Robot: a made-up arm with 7 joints. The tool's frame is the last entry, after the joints. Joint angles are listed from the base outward. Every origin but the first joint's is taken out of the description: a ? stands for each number. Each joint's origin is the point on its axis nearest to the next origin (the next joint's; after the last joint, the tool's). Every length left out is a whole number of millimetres.
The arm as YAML. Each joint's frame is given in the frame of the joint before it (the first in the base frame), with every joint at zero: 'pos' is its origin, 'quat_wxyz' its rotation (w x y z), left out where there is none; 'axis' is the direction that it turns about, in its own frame. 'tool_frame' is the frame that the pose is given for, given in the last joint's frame.
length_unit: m
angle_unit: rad
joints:
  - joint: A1
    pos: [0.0, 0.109, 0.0]
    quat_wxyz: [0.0, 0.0, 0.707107, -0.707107]
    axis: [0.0, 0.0, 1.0]
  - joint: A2
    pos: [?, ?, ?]
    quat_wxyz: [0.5, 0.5, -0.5, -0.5]
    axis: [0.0, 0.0, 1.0]
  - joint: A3
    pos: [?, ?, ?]
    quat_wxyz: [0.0, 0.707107, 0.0, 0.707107]
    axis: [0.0, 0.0, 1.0]
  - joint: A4
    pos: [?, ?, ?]
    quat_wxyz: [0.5, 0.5, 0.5, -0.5]
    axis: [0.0, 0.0, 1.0]
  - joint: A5
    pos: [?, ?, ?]
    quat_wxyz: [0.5, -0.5, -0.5, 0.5]
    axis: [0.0, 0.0, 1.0]
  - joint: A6
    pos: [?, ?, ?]
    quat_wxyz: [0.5, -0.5, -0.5, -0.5]
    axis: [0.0, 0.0, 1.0]
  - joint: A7
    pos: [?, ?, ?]
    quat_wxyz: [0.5, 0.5, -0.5, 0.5]
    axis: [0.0, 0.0, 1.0]
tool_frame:
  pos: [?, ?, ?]
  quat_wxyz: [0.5, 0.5, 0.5, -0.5]
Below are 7 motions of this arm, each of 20 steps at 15 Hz.
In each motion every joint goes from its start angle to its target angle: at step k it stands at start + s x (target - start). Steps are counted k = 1, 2, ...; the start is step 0. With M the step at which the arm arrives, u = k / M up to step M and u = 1 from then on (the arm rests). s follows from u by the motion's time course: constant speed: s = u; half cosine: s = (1 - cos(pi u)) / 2; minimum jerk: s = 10 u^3 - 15 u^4 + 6 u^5.
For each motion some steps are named. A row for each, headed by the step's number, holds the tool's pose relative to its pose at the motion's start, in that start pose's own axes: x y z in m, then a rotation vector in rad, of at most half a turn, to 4 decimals.
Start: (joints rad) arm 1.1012 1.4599 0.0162 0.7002 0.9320 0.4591 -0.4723
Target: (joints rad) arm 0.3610 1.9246 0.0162 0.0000 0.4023 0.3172 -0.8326
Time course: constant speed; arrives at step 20
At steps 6, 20:
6: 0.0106 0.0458 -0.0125 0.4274 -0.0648 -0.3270
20: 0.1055 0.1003 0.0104 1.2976 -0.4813 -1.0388

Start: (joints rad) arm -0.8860 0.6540 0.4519 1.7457 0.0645 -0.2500 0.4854
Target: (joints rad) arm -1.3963 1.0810 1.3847 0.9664 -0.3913 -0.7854 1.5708
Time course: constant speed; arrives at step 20
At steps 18, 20:
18: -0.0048 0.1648 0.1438 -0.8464 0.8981 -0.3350
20: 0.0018 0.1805 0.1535 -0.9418 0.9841 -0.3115

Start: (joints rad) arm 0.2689 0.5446 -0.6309 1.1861 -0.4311 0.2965 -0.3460
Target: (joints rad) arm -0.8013 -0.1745 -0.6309 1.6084 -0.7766 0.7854 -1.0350
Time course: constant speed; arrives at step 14
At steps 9, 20:
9: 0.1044 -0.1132 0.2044 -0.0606 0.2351 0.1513
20: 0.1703 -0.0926 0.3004 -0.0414 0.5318 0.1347

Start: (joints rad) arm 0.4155 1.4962 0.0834 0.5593 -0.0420 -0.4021 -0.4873
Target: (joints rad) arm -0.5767 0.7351 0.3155 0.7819 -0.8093 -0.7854 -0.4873
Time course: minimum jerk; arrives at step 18
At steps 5, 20:
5: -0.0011 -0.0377 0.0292 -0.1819 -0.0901 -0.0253
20: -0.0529 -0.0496 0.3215 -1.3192 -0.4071 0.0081

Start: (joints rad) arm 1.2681 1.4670 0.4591 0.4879 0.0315 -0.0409 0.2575
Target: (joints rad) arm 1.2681 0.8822 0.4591 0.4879 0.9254 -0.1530 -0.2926
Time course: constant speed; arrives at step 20
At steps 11, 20:
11: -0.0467 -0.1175 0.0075 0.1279 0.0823 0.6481
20: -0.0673 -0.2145 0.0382 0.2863 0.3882 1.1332

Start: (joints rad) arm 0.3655 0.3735 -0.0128 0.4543 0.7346 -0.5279 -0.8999
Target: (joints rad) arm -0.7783 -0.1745 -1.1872 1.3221 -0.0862 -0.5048 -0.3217
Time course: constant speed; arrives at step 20
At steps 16, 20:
16: -0.0688 0.2649 0.2938 -1.7921 0.4758 -0.3806
20: -0.0072 0.3140 0.3701 -2.0730 0.6733 -0.0836

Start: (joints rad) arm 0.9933 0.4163 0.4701 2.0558 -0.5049 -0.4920 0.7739
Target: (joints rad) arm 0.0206 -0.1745 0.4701 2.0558 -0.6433 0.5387 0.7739
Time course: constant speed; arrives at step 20
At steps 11, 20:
11: 0.0926 -0.0781 0.0725 -0.3959 0.6541 0.8022
20: 0.1897 -0.0780 0.1378 -0.7689 1.3799 1.2725

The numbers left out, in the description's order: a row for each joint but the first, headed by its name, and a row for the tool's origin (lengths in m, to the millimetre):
A2: 0.0 0.0 0.0
A3: -0.26 0.0 0.0
A4: 0.0 0.0 0.0
A5: 0.152 0.0 0.0
A6: 0.0 0.0 0.0
A7: 0.0 0.0 0.0
tool: 0.0 0.0 0.0

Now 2 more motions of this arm.
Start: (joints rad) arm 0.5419 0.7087 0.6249 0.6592 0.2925 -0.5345 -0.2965
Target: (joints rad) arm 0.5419 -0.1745 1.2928 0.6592 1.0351 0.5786 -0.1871
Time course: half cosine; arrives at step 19
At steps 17, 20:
17: -0.0614 -0.0806 0.2775 0.4146 1.8005 1.2382
20: -0.0598 -0.0825 0.2862 0.4223 1.8350 1.2860

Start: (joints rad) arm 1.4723 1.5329 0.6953 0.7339 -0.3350 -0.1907 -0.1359
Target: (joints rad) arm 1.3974 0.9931 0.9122 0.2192 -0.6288 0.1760 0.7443
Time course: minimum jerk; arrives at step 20
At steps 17, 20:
17: -0.0681 -0.1631 0.1866 -1.4220 1.0374 0.3505
20: -0.0681 -0.1664 0.1934 -1.4615 1.0646 0.3690

